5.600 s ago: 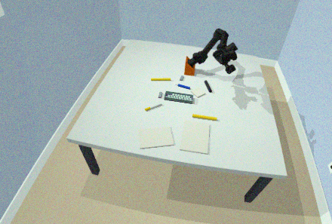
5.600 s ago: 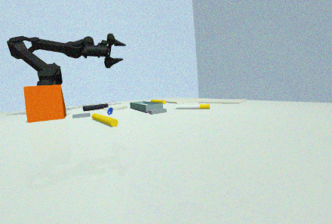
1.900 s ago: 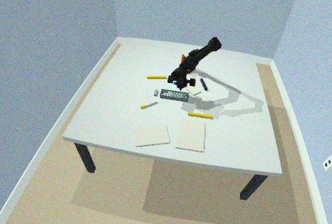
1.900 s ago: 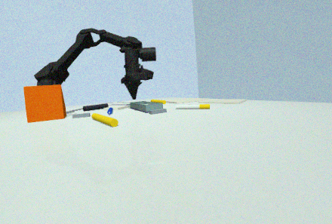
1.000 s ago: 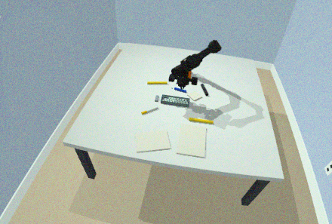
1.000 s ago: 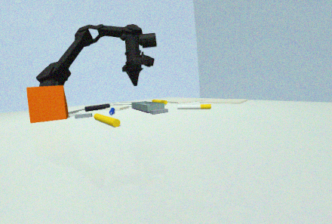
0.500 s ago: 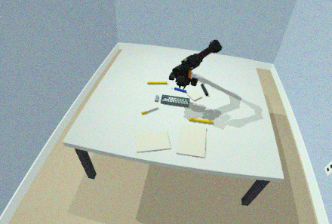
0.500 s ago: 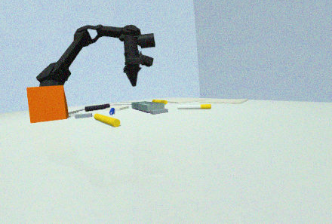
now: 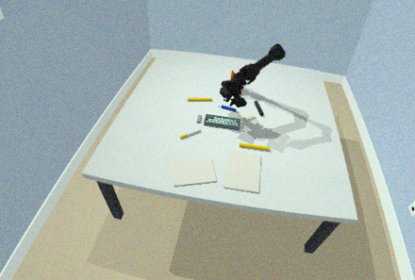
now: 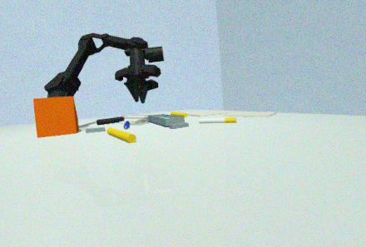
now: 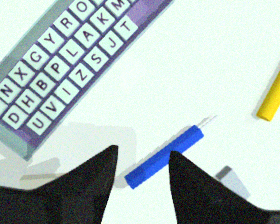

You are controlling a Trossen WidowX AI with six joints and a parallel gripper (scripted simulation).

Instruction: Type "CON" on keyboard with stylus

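My gripper tip is now 7 cm past the stylus tip, 7 cm above it and 6 cm to the left of it. The rest, counted from my gripper tip: small grey block: 16 cm to the right, 8 cm below, 7 cm ahead; then black stylus: 18 cm to the left, 9 cm behind, 7 cm below; then white-and-yellow marker: 20 cm ahead, 19 cm to the right, 7 cm below.
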